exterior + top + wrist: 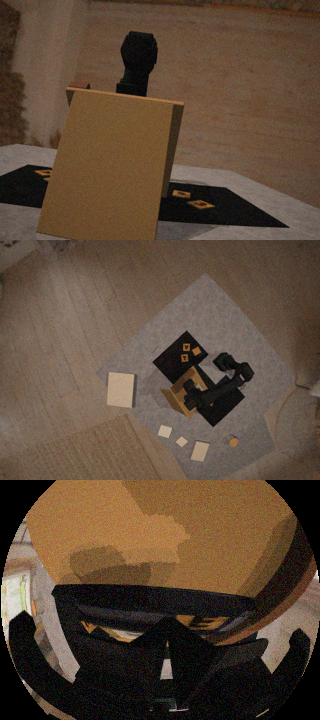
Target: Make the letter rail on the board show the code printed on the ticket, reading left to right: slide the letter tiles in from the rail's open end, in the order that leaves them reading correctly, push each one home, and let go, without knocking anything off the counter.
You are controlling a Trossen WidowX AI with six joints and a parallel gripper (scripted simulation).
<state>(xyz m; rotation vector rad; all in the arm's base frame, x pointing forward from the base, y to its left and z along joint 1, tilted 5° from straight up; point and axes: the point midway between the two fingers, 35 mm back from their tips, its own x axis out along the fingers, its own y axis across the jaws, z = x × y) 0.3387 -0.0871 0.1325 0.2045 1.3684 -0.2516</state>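
My gripper tip is 3 cm to the left of the tan letter tile e and 1 cm past it. Round my gripper tip: black mat: 16 cm below, 15 cm behind, 7 cm to the left; grey slab: 47 cm to the right, 16 cm below, 6 cm behind; white ticket: 8 cm below, 7 cm to the left, 5 cm behind.
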